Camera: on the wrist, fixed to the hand. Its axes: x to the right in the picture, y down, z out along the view.
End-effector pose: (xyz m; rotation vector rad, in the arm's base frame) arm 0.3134 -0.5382 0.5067 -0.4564 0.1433 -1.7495
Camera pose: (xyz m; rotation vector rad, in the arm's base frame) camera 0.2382 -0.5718 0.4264 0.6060 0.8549 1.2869
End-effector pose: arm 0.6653 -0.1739 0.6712 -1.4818 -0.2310 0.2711
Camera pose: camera 0.7254 -0.2688 0.6960 0.3476 -2.4561 -1.4273
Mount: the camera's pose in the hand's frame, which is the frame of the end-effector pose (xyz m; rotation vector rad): 0.0264 -0.0335 -0.1068 0.0748 -0.8642 -2.9186
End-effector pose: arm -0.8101 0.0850 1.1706 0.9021 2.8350 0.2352
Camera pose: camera -0.8710 0.0626 1.2655 -2.2589 0.8173 -0.4687
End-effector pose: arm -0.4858 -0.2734 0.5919 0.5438 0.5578 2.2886
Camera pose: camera -0.5414 -0.2574 0.4925 0.1300 0.2736 -0.7421
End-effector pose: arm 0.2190 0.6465 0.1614 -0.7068 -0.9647 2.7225
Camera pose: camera 0.2479 0.7394 0.1000 1.2022 -0.5246 0.0837
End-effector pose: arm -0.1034 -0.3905 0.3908 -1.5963 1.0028 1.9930
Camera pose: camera -0.0158 -0.4502 0.3462 -0.3507 -1.2139 -0.0043
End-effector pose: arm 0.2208 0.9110 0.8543 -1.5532 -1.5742 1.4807
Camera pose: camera 0.2958 0.9801 0.9075 1.7408 -1.5952 -0.0682
